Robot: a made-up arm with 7 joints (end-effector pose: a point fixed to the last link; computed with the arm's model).
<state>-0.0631 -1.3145 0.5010 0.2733 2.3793 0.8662 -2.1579</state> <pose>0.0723 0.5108 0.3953 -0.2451 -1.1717 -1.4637</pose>
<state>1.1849 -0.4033 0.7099 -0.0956 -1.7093 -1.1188 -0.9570</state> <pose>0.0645 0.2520 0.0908 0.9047 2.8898 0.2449</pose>
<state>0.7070 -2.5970 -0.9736 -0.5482 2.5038 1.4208 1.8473</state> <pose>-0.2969 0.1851 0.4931 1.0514 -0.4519 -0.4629</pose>
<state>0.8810 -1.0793 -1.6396 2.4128 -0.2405 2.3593 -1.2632</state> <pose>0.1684 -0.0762 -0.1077 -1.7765 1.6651 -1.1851</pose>
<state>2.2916 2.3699 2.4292 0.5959 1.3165 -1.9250 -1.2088</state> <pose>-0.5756 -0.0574 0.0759 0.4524 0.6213 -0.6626</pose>
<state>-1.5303 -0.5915 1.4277 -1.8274 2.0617 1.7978 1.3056</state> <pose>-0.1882 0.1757 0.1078 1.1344 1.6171 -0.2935</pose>
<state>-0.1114 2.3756 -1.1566 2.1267 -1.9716 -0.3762 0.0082</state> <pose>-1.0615 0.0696 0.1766 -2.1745 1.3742 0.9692</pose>
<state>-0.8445 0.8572 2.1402 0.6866 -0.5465 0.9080 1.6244</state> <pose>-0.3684 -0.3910 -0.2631 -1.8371 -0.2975 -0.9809</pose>
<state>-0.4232 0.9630 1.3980 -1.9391 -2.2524 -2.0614 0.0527</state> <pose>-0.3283 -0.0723 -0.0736 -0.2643 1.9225 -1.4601</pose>
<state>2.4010 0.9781 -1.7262 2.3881 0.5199 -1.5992 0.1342</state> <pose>-0.8110 0.0622 0.3816 -2.2619 1.1196 1.7860</pose>
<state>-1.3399 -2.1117 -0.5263 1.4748 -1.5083 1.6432 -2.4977</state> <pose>0.2092 0.3672 -0.1565 -1.0258 1.1763 -1.8754</pose>
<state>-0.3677 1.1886 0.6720 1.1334 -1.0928 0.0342 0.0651</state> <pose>-0.8105 -0.0586 -0.4734 -1.5980 2.1941 -1.1099</pose>
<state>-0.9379 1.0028 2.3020 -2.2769 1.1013 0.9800 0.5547</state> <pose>-0.2628 0.2241 -0.1230 1.7884 2.2146 -0.3710</pose>
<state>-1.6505 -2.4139 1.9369 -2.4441 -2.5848 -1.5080 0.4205</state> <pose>-0.4577 0.0190 -0.0465 -0.1014 -1.0803 1.6819</pose>
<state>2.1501 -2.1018 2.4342 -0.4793 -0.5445 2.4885 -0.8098</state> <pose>-0.5978 -0.2140 0.0693 1.1199 -1.0344 -1.9298</pose>
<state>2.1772 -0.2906 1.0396 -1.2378 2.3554 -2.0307 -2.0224</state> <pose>-0.2907 0.1328 0.1883 -0.7947 1.7068 1.2497</pose>
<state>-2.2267 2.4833 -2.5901 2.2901 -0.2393 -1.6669 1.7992</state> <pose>-0.6390 0.0773 -0.4135 -1.9103 -1.8445 1.0462</pose>
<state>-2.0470 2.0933 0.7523 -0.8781 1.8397 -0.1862 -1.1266</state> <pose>-0.2451 -0.1948 -0.0865 -2.0936 -0.6782 -1.6066</pose>
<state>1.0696 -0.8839 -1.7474 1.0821 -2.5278 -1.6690 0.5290</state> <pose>0.0930 0.1593 0.0349 -1.4637 -0.0444 -1.8381</pose>
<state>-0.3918 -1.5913 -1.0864 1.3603 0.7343 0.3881 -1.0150</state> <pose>0.3066 0.1509 -0.0728 -2.3359 -1.7718 -0.4582</pose>
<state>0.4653 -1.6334 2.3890 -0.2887 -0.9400 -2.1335 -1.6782</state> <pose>-0.1771 0.0190 0.1342 -1.2723 -0.7866 -0.7538</pose>
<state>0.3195 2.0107 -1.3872 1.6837 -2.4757 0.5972 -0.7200</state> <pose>-1.1514 0.1148 0.2571 1.4764 -2.0829 -0.6630</pose>
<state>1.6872 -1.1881 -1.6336 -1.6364 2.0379 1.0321 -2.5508</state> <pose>-0.6387 -0.2501 0.2413 0.8021 -0.5998 0.7916</pose>
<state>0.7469 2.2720 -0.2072 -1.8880 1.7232 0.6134 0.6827</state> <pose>-0.2533 0.1089 0.0398 -0.1057 0.4390 -0.8637</pose>
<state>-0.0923 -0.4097 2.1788 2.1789 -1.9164 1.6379 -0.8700</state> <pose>-0.2293 -0.1606 -0.5363 2.7343 1.0729 -0.9915</pose>
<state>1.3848 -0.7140 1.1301 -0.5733 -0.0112 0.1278 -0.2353</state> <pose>-0.2184 -0.4118 0.2539 2.1349 -0.2128 -1.2029</pose>
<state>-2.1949 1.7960 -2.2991 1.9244 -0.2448 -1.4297 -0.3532</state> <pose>-0.7757 0.1182 -0.2706 -1.7314 0.1127 -0.2214</pose>
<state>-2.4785 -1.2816 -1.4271 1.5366 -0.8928 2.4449 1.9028</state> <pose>-0.1012 -0.0381 0.1312 -1.8294 2.2614 0.9763</pose>
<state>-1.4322 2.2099 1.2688 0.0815 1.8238 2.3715 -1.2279</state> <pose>-1.0260 0.1674 -0.0146 0.4503 -1.8646 -0.4622</pose>
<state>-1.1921 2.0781 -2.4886 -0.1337 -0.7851 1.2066 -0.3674</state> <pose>-0.2277 0.0810 0.3541 -2.1059 -0.8633 -2.0543</pose>
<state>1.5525 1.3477 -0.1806 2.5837 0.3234 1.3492 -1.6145</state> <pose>-0.8920 0.0646 -0.3220 -2.5514 -0.1030 0.6171</pose>
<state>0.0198 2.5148 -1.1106 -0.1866 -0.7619 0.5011 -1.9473</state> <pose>-0.1970 0.3808 0.4700 -0.3578 -0.5541 -1.5133</pose>
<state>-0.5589 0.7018 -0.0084 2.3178 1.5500 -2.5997 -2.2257</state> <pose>-0.3696 -0.0617 -0.0541 -0.1703 1.2730 -0.3781</pose>
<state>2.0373 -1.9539 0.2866 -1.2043 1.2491 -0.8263 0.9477</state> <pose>-0.6017 -0.0854 0.1083 -0.3677 -0.0267 1.0863</pose>
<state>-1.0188 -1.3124 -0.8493 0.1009 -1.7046 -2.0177 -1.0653</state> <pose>-0.0620 0.2320 0.0276 -0.4434 -0.9810 -1.7784</pose>
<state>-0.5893 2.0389 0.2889 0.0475 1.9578 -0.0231 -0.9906</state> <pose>-0.5346 0.4701 -0.1844 -0.8256 1.0537 -0.3120</pose>
